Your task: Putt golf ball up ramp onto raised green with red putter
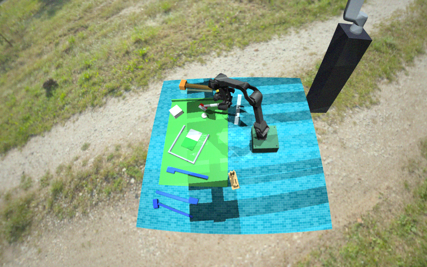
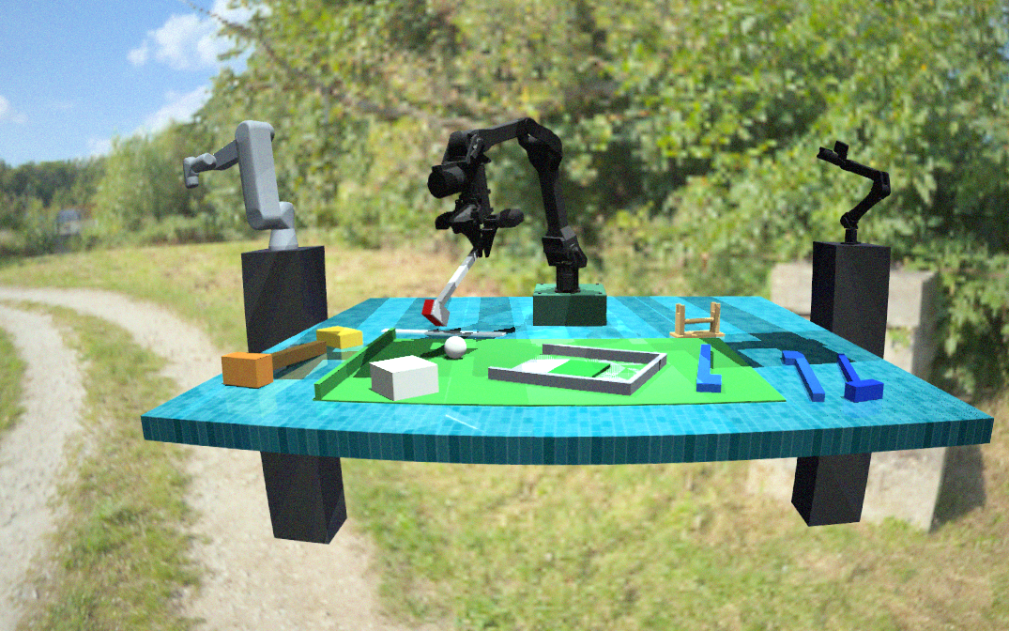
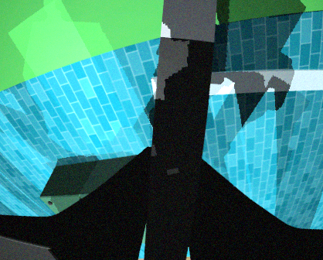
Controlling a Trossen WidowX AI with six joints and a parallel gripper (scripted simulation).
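The red putter lies 110 mm ahead of my gripper tip, 30 mm to the right of it and 30 mm below it. From my gripper tip the other things lie so: white bar (70 mm behind, 110 mm to the right, 180 mm below); then yellow block (60 mm ahead, 320 mm to the right, 160 mm below); then white golf ball (200 mm ahead, 30 mm to the right, 160 mm below).
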